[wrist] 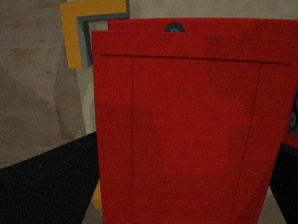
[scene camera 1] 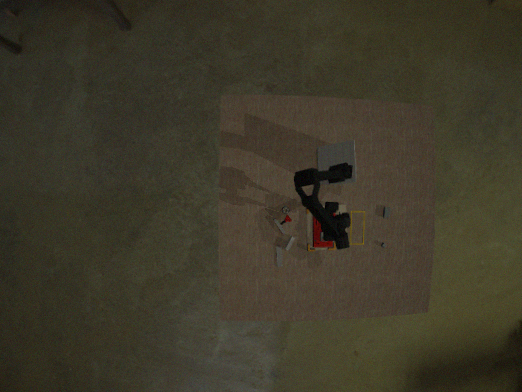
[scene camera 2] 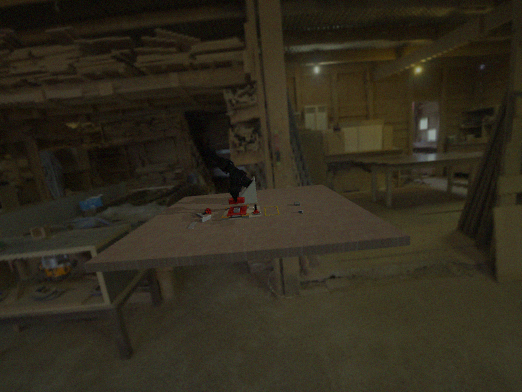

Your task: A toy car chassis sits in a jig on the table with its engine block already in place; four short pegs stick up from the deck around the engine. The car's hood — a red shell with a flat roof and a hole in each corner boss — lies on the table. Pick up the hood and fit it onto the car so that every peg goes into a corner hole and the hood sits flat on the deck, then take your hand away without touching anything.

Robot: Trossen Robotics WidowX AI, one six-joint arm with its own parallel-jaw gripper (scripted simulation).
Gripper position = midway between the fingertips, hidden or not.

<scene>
My gripper (wrist: 184, 145) carries a red hood (wrist: 184, 121).
</scene>
